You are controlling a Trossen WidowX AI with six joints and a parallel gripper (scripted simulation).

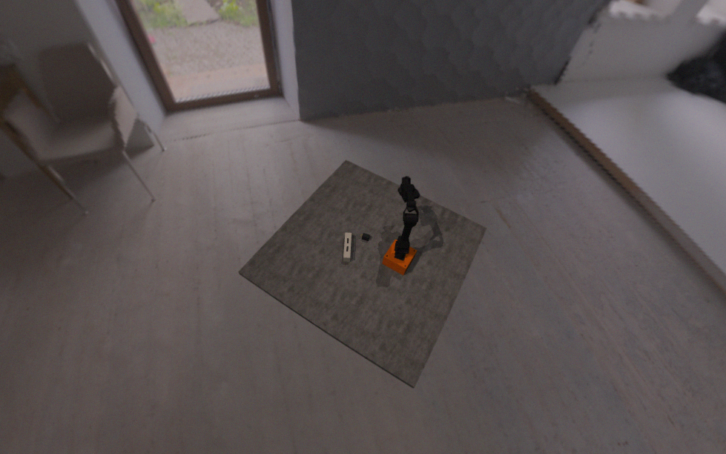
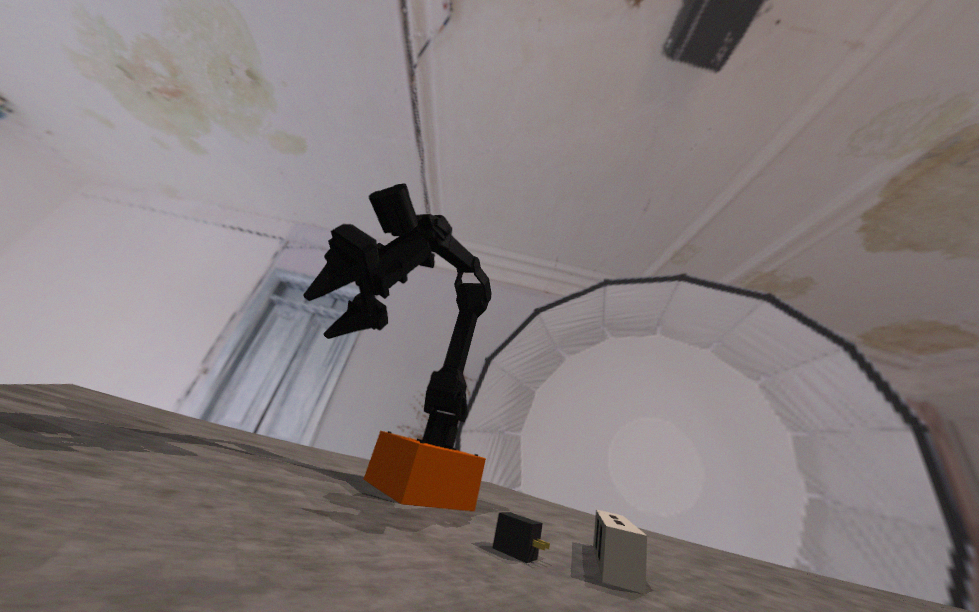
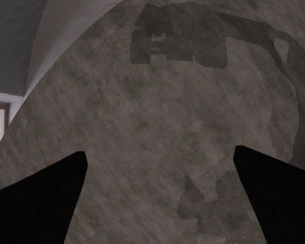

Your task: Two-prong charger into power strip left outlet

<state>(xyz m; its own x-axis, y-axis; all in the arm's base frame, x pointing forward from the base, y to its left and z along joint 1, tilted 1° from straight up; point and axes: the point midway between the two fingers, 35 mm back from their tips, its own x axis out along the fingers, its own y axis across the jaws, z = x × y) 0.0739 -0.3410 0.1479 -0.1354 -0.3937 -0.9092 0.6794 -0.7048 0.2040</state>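
The black two-prong charger is 22 cm ahead of my gripper tip, 26 cm to the left of it and 19 cm below it.
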